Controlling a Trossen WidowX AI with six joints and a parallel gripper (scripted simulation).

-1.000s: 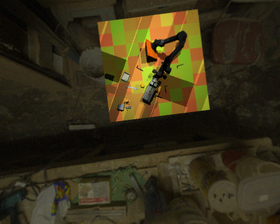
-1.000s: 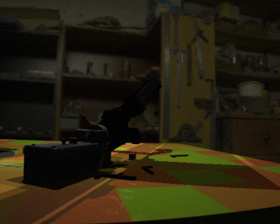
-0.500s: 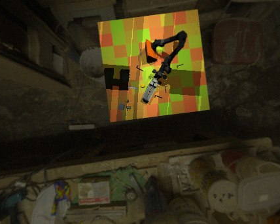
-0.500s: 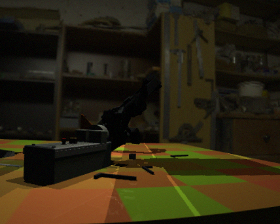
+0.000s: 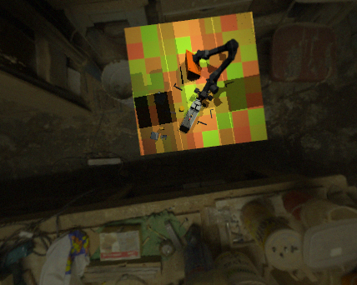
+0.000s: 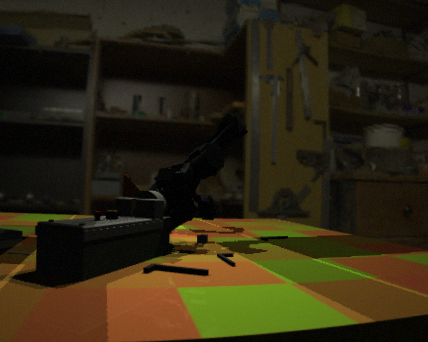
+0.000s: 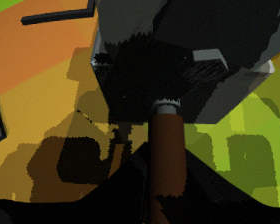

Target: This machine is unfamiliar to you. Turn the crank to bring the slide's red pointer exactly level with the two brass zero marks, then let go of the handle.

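Right now my gripper tip is 30 mm below the brown crank handle, 10 mm to the right of it and 10 mm past it. Also, from my gripper tip: yellow disc: 180 mm to the right, 40 mm ahead, 30 mm below; red pointer: 170 mm ahead, 120 mm to the right, 50 mm above; small cube: 110 mm to the left, 90 mm behind, 20 mm below.
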